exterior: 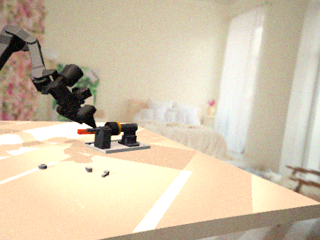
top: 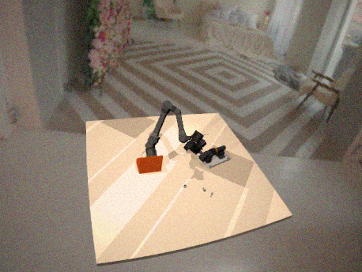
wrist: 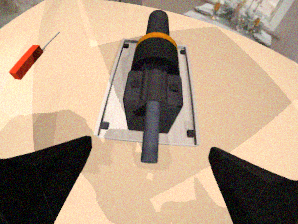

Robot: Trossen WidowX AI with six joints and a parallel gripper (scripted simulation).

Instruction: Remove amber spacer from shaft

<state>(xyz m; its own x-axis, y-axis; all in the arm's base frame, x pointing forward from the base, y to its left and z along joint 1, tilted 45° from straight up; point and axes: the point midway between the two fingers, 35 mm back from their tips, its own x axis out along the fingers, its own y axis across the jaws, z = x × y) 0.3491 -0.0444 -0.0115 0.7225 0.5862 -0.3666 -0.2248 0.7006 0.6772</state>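
Now: gripper tip 7 cm short of the grey shaft, 2 cm to the right of it and 2 cm above it. Round my gripper tip: dark spacer: 9 cm ahead, 2 cm to the left, 2 cm below.
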